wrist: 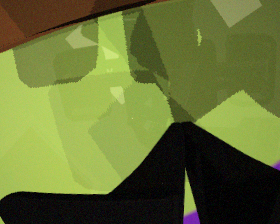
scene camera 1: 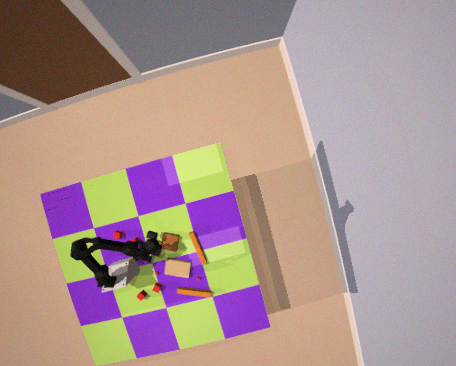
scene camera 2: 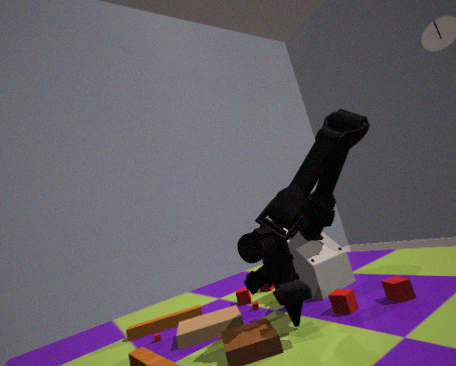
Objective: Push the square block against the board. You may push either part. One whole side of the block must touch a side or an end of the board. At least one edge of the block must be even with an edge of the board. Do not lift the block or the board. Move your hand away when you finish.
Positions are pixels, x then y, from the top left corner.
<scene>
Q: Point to an orange board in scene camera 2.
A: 169, 321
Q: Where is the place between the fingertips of my gripper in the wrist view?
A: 181, 131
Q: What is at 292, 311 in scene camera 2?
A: My gripper.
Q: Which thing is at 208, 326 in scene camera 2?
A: A tan block.
</scene>
